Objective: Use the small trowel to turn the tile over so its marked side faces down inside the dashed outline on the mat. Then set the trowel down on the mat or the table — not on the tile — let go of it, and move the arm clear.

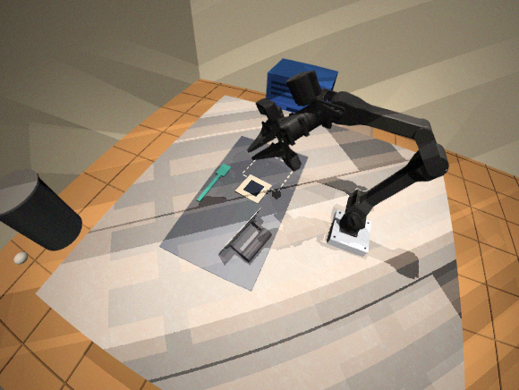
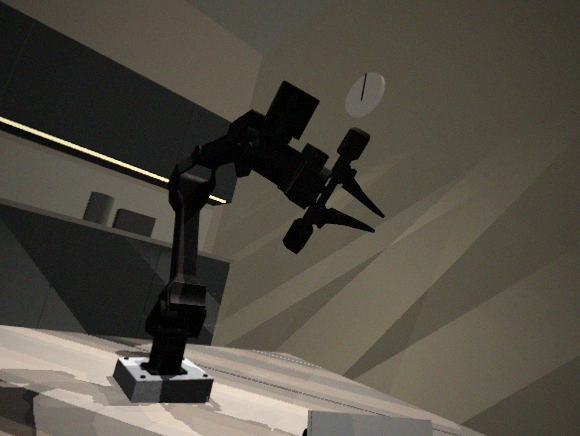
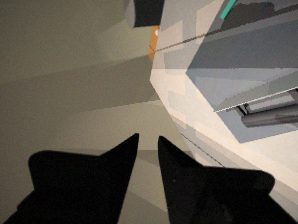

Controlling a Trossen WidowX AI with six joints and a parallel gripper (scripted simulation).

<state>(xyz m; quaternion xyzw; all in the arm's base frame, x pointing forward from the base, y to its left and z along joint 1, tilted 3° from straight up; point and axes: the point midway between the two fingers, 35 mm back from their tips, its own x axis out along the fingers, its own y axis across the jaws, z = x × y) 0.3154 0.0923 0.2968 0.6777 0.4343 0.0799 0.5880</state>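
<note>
Now: gripper tip 60 mm short of the grey mat, 110 mm to the left of it and 340 mm above it. The rest, counted from my gripper tip: tan square tile 40 mm ahead, 150 mm to the right, 320 mm below; then teal trowel 200 mm ahead, 140 mm to the right, 320 mm below.
</note>
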